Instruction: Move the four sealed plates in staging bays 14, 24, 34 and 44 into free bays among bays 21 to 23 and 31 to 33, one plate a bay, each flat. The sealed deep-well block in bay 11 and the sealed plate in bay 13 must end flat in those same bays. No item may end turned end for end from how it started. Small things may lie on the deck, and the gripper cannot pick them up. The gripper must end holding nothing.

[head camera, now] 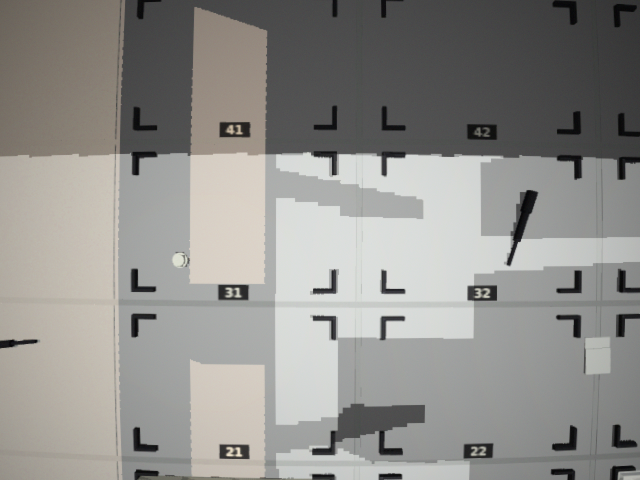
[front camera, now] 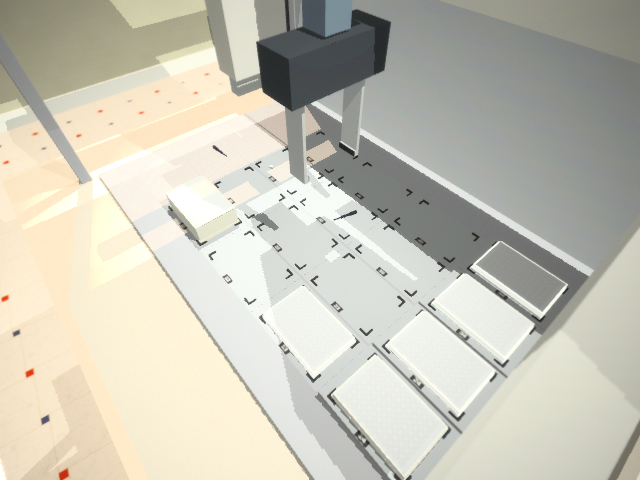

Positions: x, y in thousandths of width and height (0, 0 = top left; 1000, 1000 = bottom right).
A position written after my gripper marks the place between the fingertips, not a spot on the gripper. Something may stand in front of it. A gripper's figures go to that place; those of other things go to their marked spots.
Scene:
My gripper (front camera: 507, 341): 58 cm from the lens. A deep-well block (front camera: 315, 432) is 71 cm from the lens.

